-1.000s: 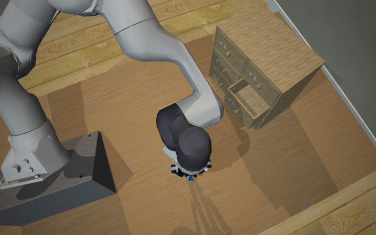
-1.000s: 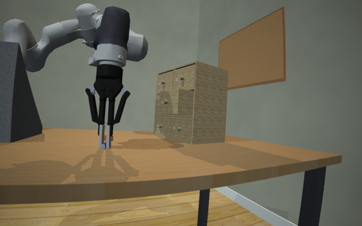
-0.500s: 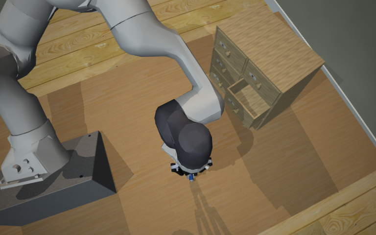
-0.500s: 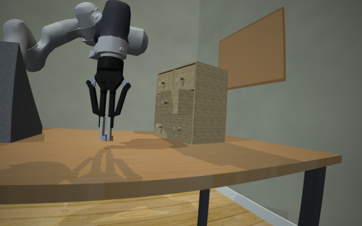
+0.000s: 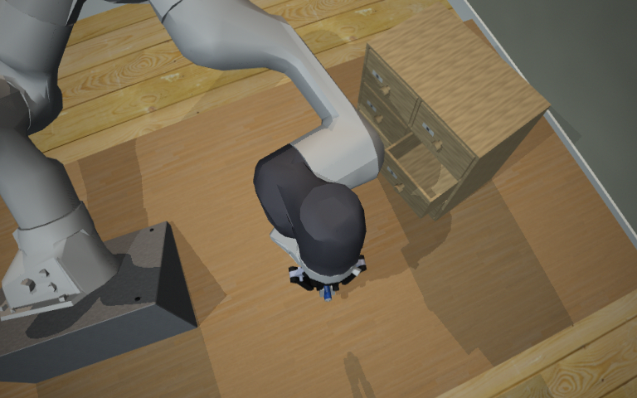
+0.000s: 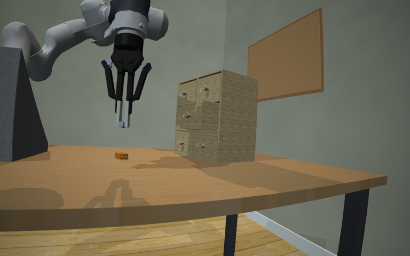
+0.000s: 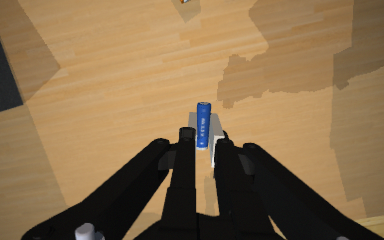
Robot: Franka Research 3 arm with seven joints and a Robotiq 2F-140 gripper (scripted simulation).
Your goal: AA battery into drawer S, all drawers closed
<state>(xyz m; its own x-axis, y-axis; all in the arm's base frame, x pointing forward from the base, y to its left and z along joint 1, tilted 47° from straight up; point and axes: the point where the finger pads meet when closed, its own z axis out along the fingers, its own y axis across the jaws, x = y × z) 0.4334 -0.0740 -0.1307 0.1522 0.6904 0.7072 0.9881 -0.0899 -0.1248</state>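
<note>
Now: the small orange object 16 cm to the left of my hand, 13 cm below it and 1 cm behind it. The rest, counted from my hand: drawer (29 cm ahead, 17 cm to the left); then blue AA battery (3 cm below).
</note>
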